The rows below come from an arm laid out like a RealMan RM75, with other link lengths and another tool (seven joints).
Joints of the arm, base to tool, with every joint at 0 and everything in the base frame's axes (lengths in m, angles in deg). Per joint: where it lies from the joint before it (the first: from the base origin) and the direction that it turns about. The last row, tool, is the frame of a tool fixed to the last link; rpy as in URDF.
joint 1: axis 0 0 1 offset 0 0 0.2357
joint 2: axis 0 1 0 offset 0 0 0
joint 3: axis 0 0 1 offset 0 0 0.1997
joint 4: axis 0 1 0 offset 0 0 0
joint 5: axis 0 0 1 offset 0 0 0.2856
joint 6: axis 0 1 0 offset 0 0 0
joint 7: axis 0 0 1 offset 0 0 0.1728
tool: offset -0.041 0.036 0.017 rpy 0 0.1 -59.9
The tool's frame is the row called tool.
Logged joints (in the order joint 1, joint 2, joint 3, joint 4, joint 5, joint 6, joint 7), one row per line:
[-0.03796, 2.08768, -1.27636, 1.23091, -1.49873, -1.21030, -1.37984]
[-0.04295, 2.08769, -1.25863, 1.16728, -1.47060, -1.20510, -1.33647]
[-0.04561, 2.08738, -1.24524, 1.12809, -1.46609, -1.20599, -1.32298]
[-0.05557, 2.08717, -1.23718, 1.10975, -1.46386, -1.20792, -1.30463]
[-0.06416, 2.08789, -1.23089, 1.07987, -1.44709, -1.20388, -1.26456]
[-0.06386, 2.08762, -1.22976, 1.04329, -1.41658, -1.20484, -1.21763]
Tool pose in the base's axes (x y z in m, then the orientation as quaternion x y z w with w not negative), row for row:
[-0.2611, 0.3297, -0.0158, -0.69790, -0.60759, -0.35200, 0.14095]
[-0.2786, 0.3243, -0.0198, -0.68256, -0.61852, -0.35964, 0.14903]
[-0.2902, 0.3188, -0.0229, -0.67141, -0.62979, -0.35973, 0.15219]
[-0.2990, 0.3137, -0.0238, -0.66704, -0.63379, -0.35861, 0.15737]
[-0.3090, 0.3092, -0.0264, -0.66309, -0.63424, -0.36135, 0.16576]
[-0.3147, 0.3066, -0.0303, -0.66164, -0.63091, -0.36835, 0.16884]
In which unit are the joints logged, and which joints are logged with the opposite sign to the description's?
The joints are logged in radians. Opposite sign: joint 1, joint 2, joint 3, joint 5, joint 6.
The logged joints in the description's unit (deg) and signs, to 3 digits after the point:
[2.175, -119.615, 73.130, 70.526, 85.871, 69.345, -79.059]
[2.461, -119.616, 72.114, 66.880, 84.259, 69.047, -76.574]
[2.613, -119.598, 71.347, 64.635, 84.001, 69.098, -75.801]
[3.184, -119.586, 70.885, 63.584, 83.873, 69.209, -74.750]
[3.676, -119.627, 70.525, 61.872, 82.912, 68.977, -72.454]
[3.659, -119.612, 70.460, 59.776, 81.164, 69.032, -69.765]

